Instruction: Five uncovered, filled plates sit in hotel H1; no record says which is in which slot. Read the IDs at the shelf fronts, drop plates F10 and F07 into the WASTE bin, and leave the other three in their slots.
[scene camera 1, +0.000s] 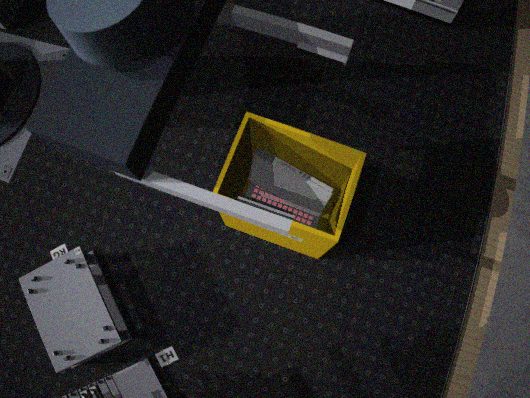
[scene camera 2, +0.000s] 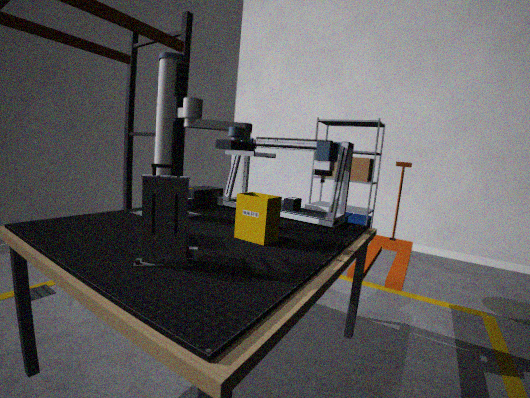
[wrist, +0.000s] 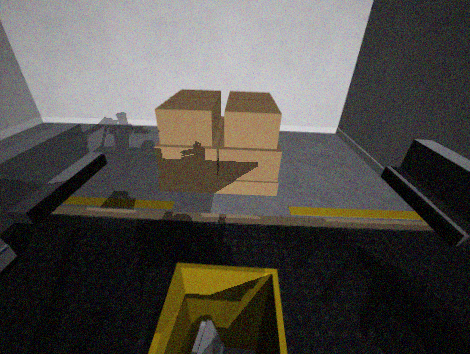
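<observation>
The yellow WASTE bin stands upright on the dark mat. Inside it lies a plate with pink wells, and a second grey plate-like piece rests tilted over it; part of a grey piece also shows in the wrist view. Their IDs cannot be read. My gripper is wide open and empty above the bin, one finger crossing over its labelled side. Hotel H1 is cut off at the lower left in scene camera 1; its shelf-front IDs are hidden.
A pale stand marked RG is beside H1. A tall dark housing stands nearer the camera than the bin in scene camera 2. A gantry machine stands behind the bin. Cardboard boxes are beyond the table edge.
</observation>
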